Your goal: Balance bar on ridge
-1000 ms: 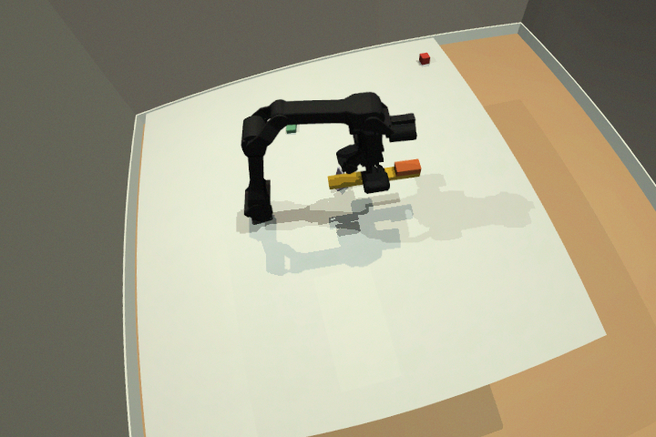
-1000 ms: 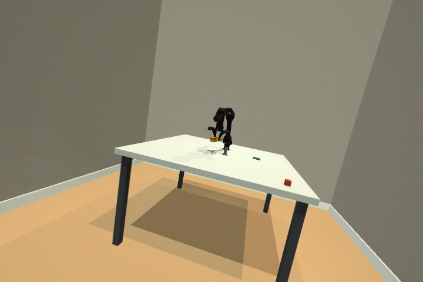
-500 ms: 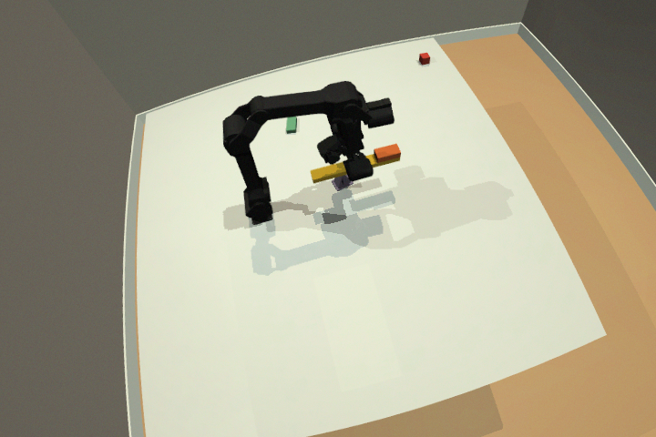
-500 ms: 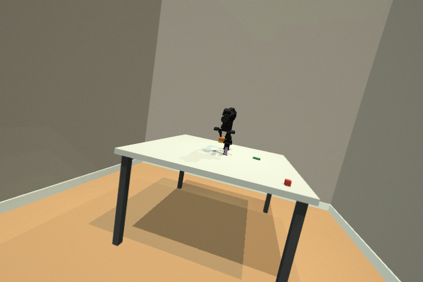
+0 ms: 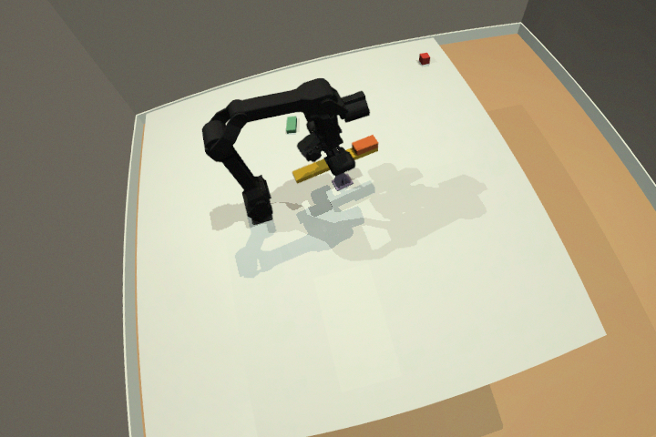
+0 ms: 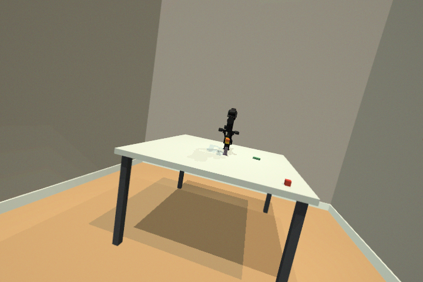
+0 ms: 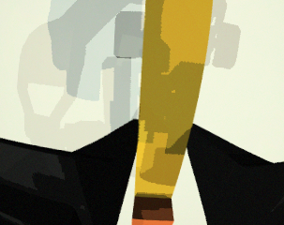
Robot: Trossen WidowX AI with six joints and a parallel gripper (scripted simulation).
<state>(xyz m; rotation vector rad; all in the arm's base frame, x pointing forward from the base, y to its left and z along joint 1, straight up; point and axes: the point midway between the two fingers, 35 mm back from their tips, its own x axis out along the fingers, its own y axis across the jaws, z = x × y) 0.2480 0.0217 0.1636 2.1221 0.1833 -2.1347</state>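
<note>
Now: gripper tip 20 mm short of the purple ridge, 10 mm to the right of it and 90 mm above it. From my gripper tip the other things lie so: small green block: 90 mm behind, 300 mm to the left, 120 mm below; small red cube: 490 mm ahead, 480 mm to the left, 110 mm below.
</note>
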